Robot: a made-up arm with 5 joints.
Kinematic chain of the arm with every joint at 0, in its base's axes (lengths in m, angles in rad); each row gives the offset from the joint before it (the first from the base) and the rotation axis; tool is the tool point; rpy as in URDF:
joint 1: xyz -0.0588 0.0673 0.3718 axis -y
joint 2: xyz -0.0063 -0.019 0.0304 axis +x
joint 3: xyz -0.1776 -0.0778 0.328 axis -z
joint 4: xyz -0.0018 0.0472 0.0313 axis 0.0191 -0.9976 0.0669
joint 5: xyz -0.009 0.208 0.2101 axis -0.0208 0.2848 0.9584
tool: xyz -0.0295 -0.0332 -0.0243 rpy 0 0 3.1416
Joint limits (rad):
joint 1: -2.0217..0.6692
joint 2: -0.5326..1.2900
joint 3: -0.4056..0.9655
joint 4: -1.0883..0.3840
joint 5: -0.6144..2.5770
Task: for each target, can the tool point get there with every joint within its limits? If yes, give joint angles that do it. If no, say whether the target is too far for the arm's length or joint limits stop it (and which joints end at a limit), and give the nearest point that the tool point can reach.
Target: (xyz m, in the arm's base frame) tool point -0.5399 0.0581 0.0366
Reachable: no: joint limits stop it (at a limit: joint 1, joint 2, joint 3, joint 4, joint 5) | nearest point -0.6225 0.3891 0.4610 | short by 0.545 m
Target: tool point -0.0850 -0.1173 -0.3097
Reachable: no: joint limits stop it (at a limit: joint 1, joint 4, joint 5) | nearest point 0.2215 -0.1828 0.1027 | short by 0.518 m
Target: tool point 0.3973 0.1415 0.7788
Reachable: yes | joints -1.1220 0.0678 0.1485 0.0200 0.8347
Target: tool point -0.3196 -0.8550 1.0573
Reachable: no: too far | nearest point -0.2195 -0.4300 0.7941 | short by 0.510 m
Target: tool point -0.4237 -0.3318 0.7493
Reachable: yes | joints 0.1713 0.9529 -0.2911 0.1368 0.4647
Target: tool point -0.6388 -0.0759 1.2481
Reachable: no: too far | nearest point -0.4270 -0.0289 0.9281 | short by 0.387 m
